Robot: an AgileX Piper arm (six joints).
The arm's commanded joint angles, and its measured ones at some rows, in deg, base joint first. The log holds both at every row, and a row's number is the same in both.
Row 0, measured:
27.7, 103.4, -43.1, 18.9, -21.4, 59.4
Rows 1 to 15, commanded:
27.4, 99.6, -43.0, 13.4, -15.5, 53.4
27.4, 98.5, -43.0, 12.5, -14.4, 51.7
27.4, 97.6, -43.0, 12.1, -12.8, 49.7
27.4, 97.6, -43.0, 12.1, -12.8, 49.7
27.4, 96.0, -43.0, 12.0, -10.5, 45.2
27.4, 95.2, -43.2, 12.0, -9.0, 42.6
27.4, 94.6, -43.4, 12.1, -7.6, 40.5
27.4, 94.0, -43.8, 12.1, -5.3, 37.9
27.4, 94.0, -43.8, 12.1, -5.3, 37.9
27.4, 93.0, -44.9, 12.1, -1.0, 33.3
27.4, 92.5, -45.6, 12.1, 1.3, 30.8
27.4, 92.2, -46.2, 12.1, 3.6, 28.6
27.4, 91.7, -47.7, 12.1, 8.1, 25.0
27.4, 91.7, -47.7, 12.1, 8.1, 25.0
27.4, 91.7, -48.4, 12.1, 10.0, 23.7
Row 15, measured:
27.7, 92.6, -46.4, 12.7, 3.8, 29.6
